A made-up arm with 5 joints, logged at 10 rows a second.
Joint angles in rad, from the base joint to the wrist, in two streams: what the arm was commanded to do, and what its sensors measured. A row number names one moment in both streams.
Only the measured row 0 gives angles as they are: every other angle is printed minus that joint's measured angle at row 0.
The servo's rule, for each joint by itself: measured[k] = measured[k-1] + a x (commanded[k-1-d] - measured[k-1]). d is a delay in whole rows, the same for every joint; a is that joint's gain. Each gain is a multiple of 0.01, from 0.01 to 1. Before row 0 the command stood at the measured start. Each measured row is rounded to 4 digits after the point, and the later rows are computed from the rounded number. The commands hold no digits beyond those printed.
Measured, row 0:
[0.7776 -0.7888 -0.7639 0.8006 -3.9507]
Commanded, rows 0 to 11:
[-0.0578 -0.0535 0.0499 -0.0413 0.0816]
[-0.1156 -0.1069 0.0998 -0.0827 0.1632]
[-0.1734 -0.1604 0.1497 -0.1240 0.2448]
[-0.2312 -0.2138 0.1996 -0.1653 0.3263]
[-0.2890 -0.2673 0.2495 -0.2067 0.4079]
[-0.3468 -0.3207 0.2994 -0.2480 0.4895]
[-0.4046 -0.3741 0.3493 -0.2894 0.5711]
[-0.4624 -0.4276 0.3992 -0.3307 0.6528]
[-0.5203 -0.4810 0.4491 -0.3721 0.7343]
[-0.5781 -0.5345 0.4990 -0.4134 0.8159]
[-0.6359 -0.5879 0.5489 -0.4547 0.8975]
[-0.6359 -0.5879 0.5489 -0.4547 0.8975]
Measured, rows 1 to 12:
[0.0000 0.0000 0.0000 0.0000 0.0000]
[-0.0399 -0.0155 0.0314 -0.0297 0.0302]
[-0.0921 -0.0420 0.0745 -0.0679 0.0794]
[-0.1482 -0.0763 0.1219 -0.1083 0.1406]
[-0.2055 -0.1162 0.1709 -0.1493 0.2093]
[-0.2631 -0.1600 0.2204 -0.1906 0.2828]
[-0.3209 -0.2066 0.2702 -0.2319 0.3593]
[-0.3787 -0.2552 0.3200 -0.2733 0.4377]
[-0.4365 -0.3052 0.3699 -0.3146 0.5173]
[-0.4943 -0.3562 0.4198 -0.3560 0.5976]
[-0.5521 -0.4079 0.4697 -0.3973 0.6784]
[-0.6099 -0.4601 0.5196 -0.4386 0.7595]
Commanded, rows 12 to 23:
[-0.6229 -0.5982 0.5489 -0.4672 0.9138]
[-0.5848 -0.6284 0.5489 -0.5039 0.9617]
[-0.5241 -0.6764 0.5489 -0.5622 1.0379]
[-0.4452 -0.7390 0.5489 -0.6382 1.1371]
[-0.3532 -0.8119 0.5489 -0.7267 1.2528]
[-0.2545 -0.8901 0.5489 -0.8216 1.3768]
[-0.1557 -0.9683 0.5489 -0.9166 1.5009]
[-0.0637 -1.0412 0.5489 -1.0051 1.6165]
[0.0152 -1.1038 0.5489 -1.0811 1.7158]
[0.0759 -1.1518 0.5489 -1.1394 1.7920]
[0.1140 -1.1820 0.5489 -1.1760 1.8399]
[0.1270 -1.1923 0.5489 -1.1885 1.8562]
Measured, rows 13 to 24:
[-0.6278 -0.4972 0.5381 -0.4502 0.8106]
[-0.6244 -0.5265 0.5449 -0.4624 0.8488]
[-0.5971 -0.5561 0.5474 -0.4923 0.8906]
[-0.5467 -0.5910 0.5483 -0.5426 0.9451]
[-0.4767 -0.6339 0.5487 -0.6114 1.0161]
[-0.3915 -0.6855 0.5488 -0.6944 1.1037]
[-0.2970 -0.7448 0.5489 -0.7860 1.2047]
[-0.1995 -0.8096 0.5489 -0.8800 1.3143]
[-0.1058 -0.8768 0.5489 -0.9701 1.4261]
[-0.0223 -0.9426 0.5489 -1.0500 1.5333]
[0.0455 -1.0033 0.5489 -1.1144 1.6290]
[0.0928 -1.0551 0.5489 -1.1588 1.7070]

